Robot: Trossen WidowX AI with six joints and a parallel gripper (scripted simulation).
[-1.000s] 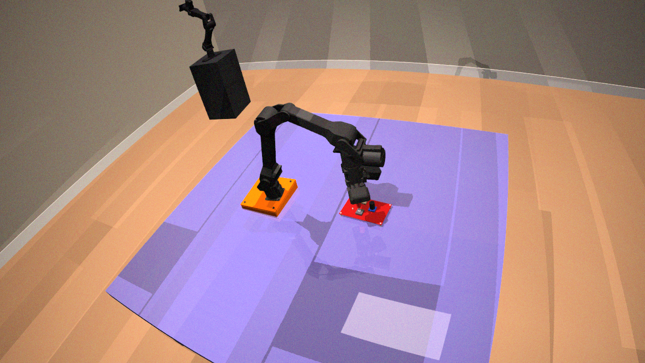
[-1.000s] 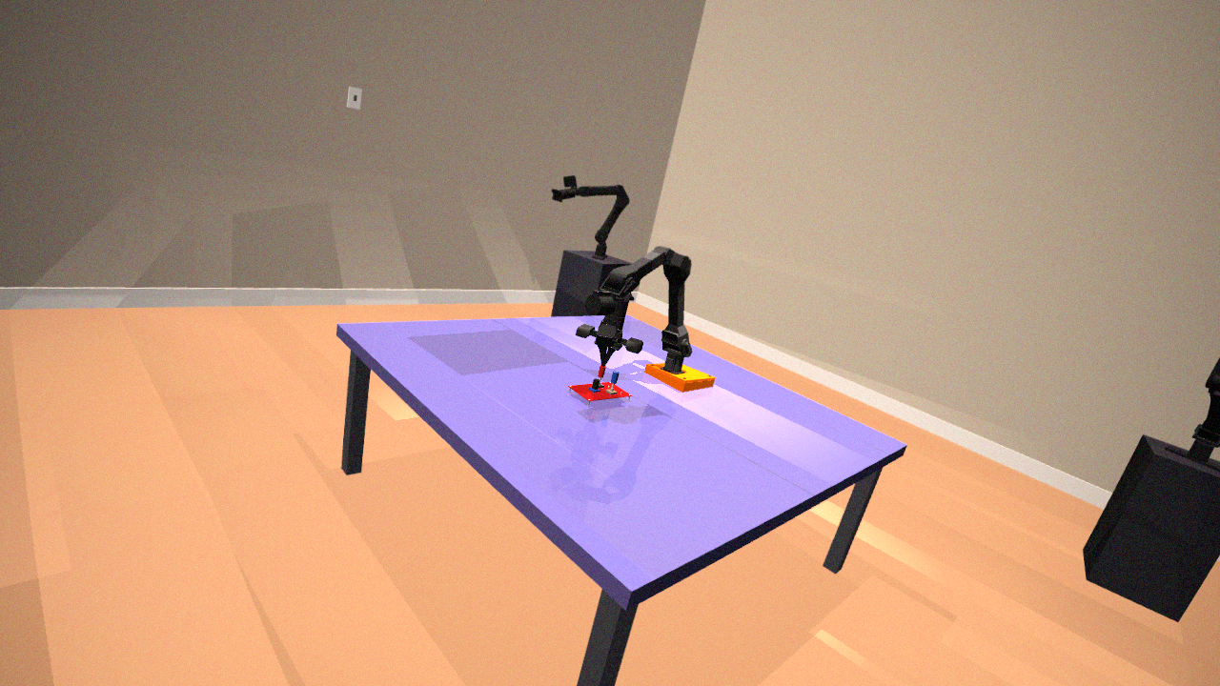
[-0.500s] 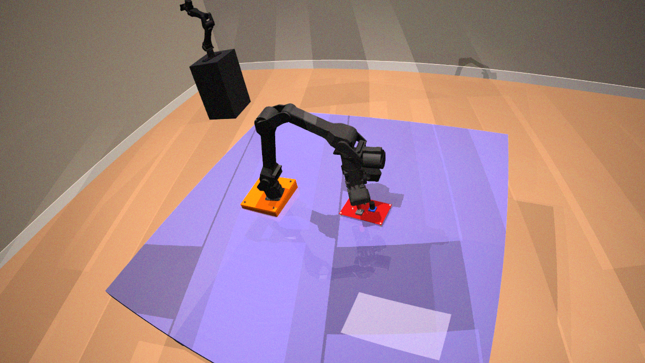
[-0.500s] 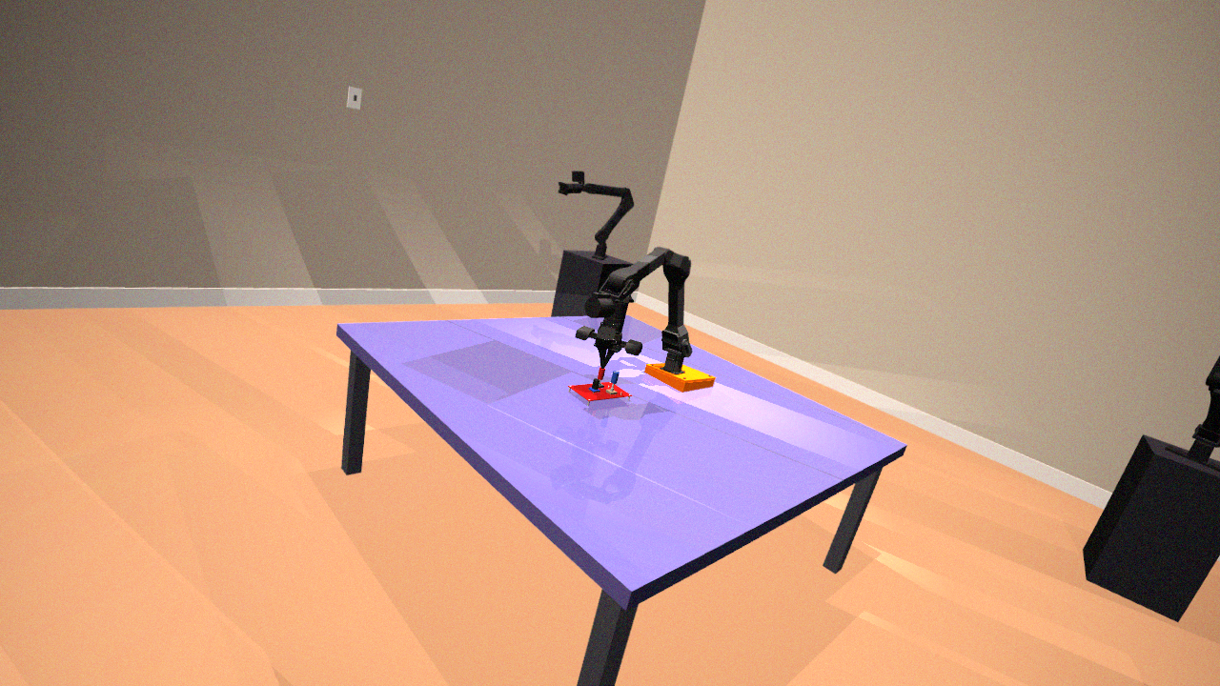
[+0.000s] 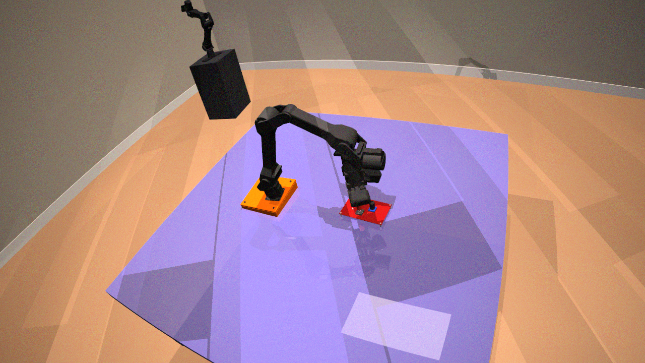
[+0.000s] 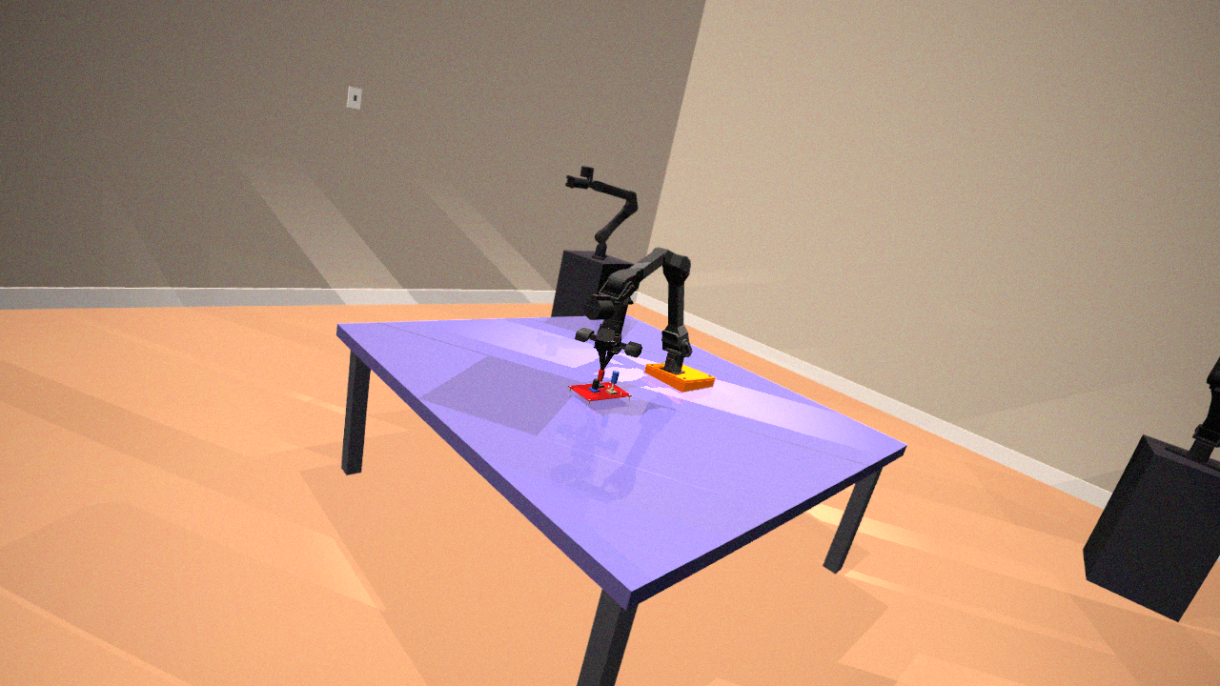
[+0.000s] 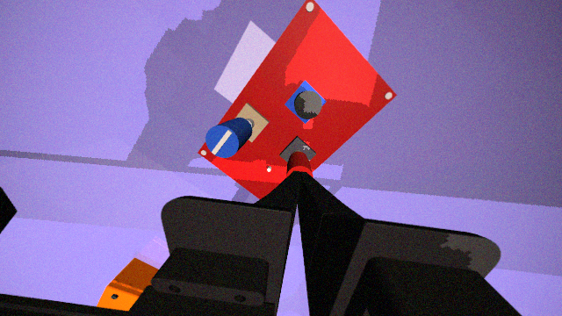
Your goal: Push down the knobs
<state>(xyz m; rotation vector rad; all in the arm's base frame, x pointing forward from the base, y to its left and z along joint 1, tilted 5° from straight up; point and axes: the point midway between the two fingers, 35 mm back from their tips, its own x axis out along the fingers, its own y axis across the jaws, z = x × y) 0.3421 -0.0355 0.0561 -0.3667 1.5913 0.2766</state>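
Right now the grey potentiometer is 3 cm below my gripper tip. Also, from my gripper tip: potentiometer with blue knob 5 cm to the left, 2 cm below.
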